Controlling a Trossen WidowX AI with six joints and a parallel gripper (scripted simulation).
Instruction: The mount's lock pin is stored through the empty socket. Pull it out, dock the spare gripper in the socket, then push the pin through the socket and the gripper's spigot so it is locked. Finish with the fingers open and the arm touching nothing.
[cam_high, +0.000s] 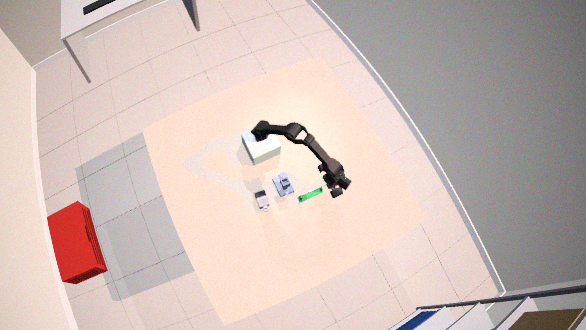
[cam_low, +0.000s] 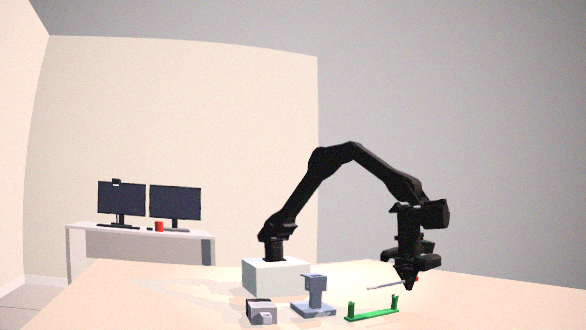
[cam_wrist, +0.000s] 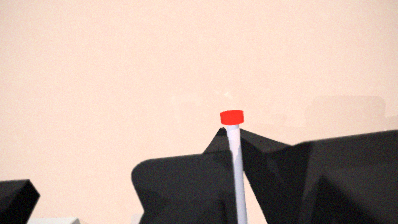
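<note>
Now: gripper tip 10 cm to the left of the green rack and 3 cm above it. Round my gripper tip: socket: 22 cm to the right, 9 cm behind; spare gripper: 35 cm to the right, 4 cm behind, 3 cm below.
</note>
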